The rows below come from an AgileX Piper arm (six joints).
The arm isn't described. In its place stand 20 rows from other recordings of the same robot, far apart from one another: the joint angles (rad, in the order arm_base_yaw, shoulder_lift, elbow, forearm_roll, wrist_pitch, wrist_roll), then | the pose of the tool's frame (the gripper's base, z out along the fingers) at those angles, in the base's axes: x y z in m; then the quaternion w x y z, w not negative.
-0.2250 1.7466 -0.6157 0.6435 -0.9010 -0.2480 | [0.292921, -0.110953, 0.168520, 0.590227, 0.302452, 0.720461, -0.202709]
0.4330 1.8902 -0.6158 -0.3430 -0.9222 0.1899 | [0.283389, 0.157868, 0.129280, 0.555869, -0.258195, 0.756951, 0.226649]
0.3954 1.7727 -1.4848 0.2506 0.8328 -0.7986 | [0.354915, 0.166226, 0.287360, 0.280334, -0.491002, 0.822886, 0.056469]
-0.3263 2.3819 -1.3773 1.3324 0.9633 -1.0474 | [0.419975, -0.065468, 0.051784, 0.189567, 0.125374, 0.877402, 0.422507]
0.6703 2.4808 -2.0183 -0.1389 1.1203 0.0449 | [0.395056, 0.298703, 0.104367, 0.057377, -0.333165, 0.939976, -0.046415]
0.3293 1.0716 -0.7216 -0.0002 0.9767 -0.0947 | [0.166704, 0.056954, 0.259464, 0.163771, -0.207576, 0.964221, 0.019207]
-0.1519 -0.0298 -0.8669 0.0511 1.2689 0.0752 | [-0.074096, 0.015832, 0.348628, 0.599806, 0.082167, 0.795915, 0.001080]
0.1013 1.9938 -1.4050 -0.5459 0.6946 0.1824 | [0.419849, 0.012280, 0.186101, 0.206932, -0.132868, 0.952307, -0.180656]
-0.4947 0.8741 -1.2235 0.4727 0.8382 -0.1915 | [0.143963, -0.042662, 0.461479, 0.583164, 0.156571, 0.796236, 0.037607]
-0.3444 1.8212 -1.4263 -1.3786 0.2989 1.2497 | [0.399965, -0.171410, 0.300817, 0.517573, 0.173424, 0.800903, -0.246166]
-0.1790 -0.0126 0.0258 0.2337 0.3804 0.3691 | [0.052824, -0.001606, 0.171987, 0.574857, 0.276284, 0.754617, 0.154142]
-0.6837 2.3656 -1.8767 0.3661 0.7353 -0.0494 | [0.407488, -0.303833, 0.136588, 0.250700, 0.399758, 0.879445, 0.062607]
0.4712 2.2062 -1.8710 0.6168 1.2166 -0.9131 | [0.388054, 0.253112, 0.211888, 0.112871, -0.537924, 0.789969, 0.271749]
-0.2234 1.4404 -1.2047 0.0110 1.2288 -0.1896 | [0.263803, -0.058967, 0.303372, 0.095639, 0.018155, 0.995144, -0.014584]
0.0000 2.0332 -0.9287 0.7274 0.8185 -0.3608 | [0.301525, 0.044179, 0.077780, 0.081036, -0.104579, -0.960750, -0.243836]
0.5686 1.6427 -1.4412 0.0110 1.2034 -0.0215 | [0.280281, 0.180207, 0.307045, 0.120075, -0.287203, 0.949504, 0.039239]
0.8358 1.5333 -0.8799 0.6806 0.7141 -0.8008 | [0.163030, 0.236278, 0.214715, 0.131995, -0.531932, 0.796570, 0.255152]
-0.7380 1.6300 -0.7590 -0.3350 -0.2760 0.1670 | [0.247341, -0.213919, 0.195944, 0.467638, 0.226554, 0.834963, -0.181173]
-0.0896 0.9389 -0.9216 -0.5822 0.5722 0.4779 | [0.188951, -0.044179, 0.377414, 0.528119, 0.107416, 0.827458, -0.157688]
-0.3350 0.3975 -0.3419 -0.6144 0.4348 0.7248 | [0.075821, -0.049793, 0.269126, 0.565306, 0.265120, 0.766416, -0.150821]
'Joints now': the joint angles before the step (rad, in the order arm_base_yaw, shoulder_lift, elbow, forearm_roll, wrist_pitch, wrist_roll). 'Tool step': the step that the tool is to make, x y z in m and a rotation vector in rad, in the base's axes. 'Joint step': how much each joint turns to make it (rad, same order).
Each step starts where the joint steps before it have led.
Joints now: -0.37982 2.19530 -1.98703 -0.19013 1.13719 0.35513
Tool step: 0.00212 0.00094 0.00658 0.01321 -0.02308 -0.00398
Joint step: 0.00001 0.00067 -0.02667 0.02113 0.00961 0.00000
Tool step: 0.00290 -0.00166 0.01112 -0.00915 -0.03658 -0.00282
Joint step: -0.00180 0.00159 -0.04268 0.00515 0.00379 0.00001
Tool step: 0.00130 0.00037 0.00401 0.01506 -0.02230 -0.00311
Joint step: -0.00209 0.00001 -0.01508 0.02233 0.00001 -0.00001
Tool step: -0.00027 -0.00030 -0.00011 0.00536 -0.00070 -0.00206
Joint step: -0.00167 0.00000 0.00002 0.00524 0.00136 0.00000
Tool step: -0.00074 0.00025 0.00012 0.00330 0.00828 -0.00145
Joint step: 0.00001 0.00003 -0.00170 0.00000 0.01069 0.00001
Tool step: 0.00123 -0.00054 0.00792 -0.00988 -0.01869 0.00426
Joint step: -0.00001 -0.00001 -0.02858 0.00000 0.00691 -0.00566
